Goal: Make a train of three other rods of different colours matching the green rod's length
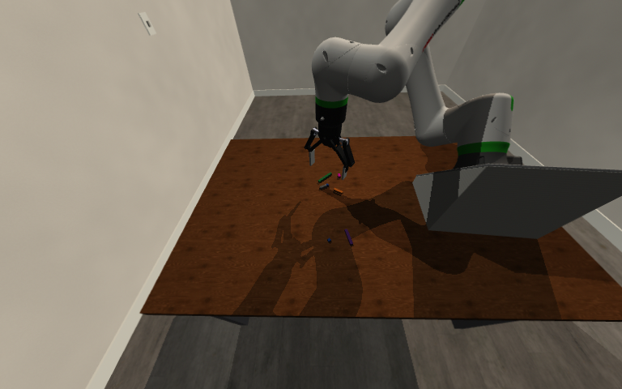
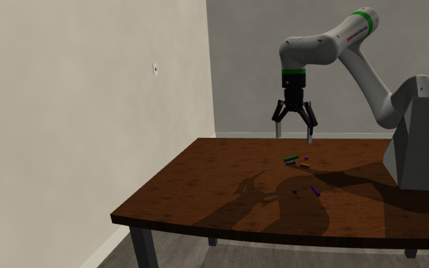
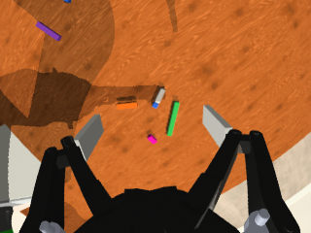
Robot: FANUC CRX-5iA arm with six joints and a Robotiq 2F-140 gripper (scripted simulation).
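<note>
Now: the orange rod 5 cm behind my hand, 2 cm to the left of it and 11 cm below it. Round my hand: green rod: 7 cm to the right, 11 cm below; then magenta rod: 6 cm behind, 8 cm to the right, 11 cm below; then grey rod: 1 cm ahead, 1 cm to the right, 11 cm below.
</note>
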